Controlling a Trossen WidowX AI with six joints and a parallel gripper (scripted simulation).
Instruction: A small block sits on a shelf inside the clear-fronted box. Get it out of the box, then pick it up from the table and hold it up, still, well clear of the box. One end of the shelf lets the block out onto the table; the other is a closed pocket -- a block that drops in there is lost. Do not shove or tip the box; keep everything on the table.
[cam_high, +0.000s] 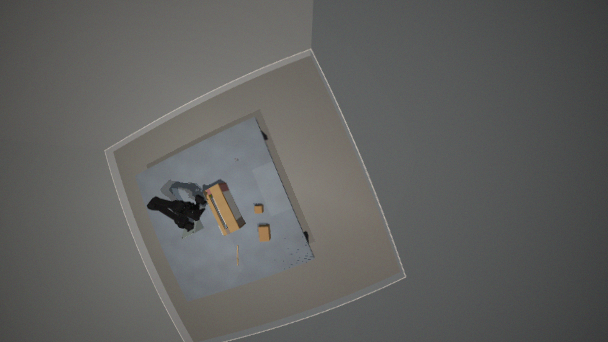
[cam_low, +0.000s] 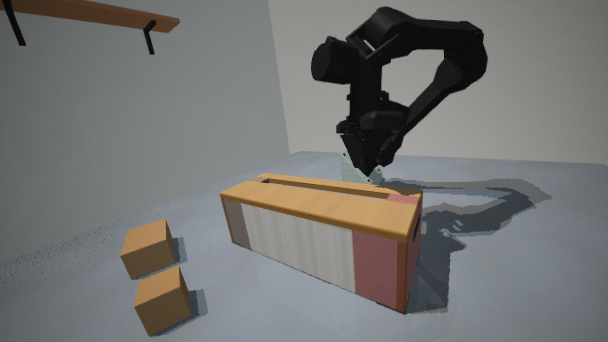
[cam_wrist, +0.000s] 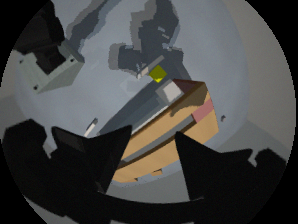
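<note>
Right now my gripper tip is 140 mm above the yellow block, 70 mm to the right of it and 30 mm past it. Also, from my gripper tip: thin stick: 490 mm to the right, 150 mm below, 80 mm behind; box: 90 mm to the right, 90 mm below, 30 mm ahead.
</note>
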